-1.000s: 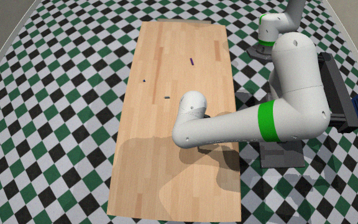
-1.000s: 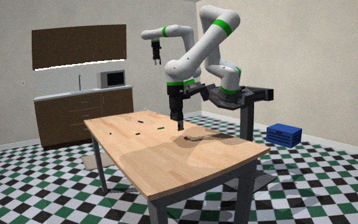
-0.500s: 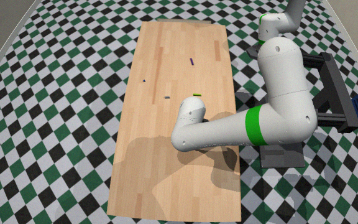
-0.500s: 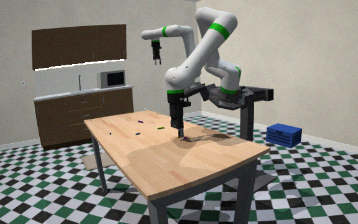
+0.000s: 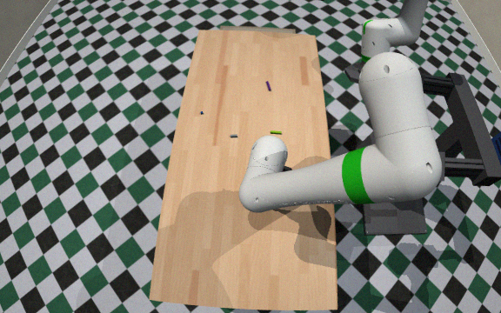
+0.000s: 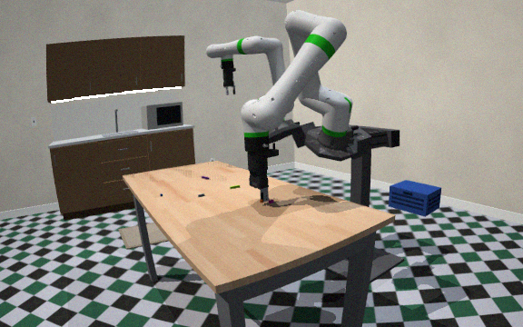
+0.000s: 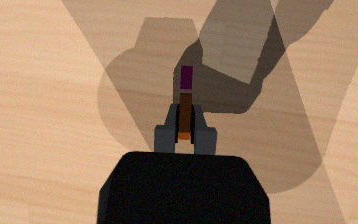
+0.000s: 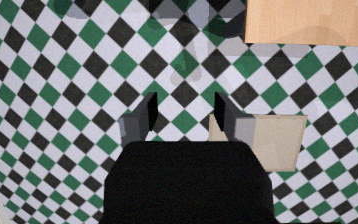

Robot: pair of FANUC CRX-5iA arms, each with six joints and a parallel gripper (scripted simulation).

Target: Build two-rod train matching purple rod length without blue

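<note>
Right now the orange rod is 2 cm below my left hand. Round my left hand: lime rod: 1 cm behind, 30 cm to the right, 3 cm below; then magenta rod: 3 cm behind, 1 cm to the right, 3 cm below; then grey rod: 18 cm ahead, 26 cm to the right, 3 cm below.
</note>
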